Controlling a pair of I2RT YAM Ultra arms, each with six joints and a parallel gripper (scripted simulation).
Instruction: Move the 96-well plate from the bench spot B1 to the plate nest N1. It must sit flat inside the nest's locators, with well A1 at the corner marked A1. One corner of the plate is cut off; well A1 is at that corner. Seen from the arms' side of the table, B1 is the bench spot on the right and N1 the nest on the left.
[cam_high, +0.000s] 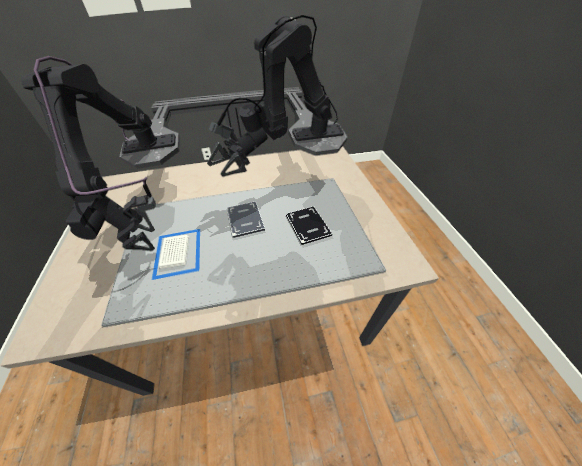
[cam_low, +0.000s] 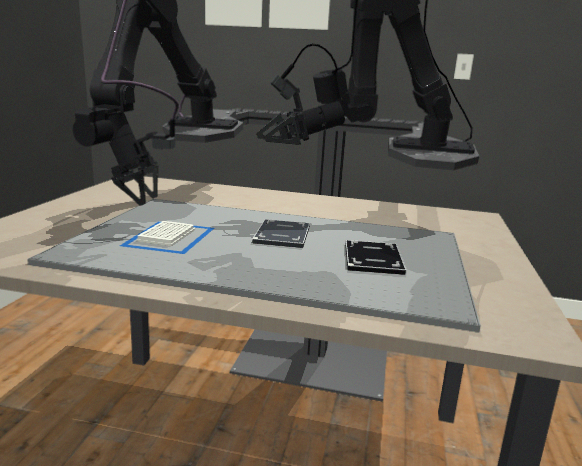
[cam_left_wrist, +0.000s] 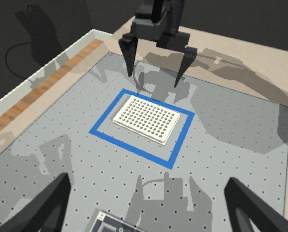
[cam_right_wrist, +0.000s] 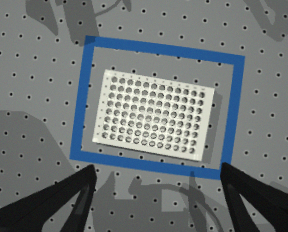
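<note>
Right now the white 96-well plate is 80 mm below my right hand, 40 mm to the left of it and 10 mm behind it. Round my right hand: black plate nest: 520 mm to the left, 90 mm behind, 80 mm below.
</note>
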